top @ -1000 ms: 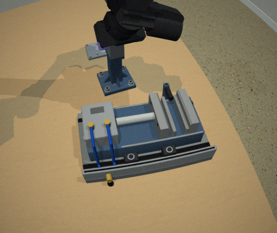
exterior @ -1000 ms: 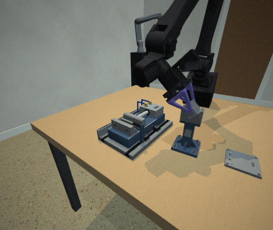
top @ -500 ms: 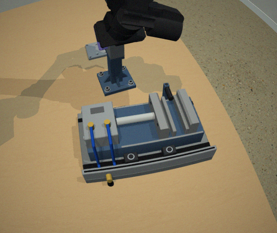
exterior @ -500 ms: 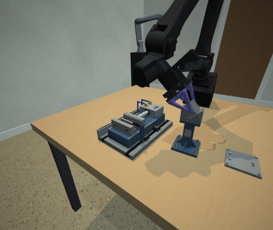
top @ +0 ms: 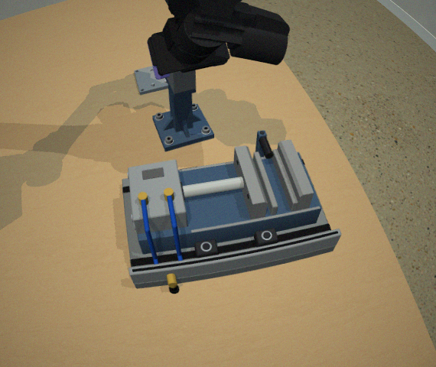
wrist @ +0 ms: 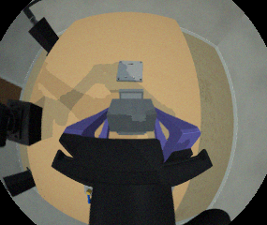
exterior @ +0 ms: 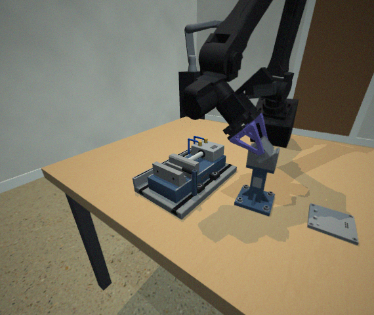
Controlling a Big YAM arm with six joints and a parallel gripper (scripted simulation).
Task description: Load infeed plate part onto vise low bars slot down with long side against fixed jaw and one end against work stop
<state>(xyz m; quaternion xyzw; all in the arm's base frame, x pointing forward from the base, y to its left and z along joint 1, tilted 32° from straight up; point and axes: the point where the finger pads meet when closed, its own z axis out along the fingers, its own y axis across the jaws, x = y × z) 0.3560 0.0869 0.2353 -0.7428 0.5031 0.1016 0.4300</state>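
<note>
Right now my hand is 1 cm above the grey part. Also, from my hand: cylinder rod 1 cm ahead, 20 cm to the right, 9 cm below; then v-block stand 11 cm below; then black work stop 10 cm ahead, 15 cm to the right, 7 cm below.
</note>
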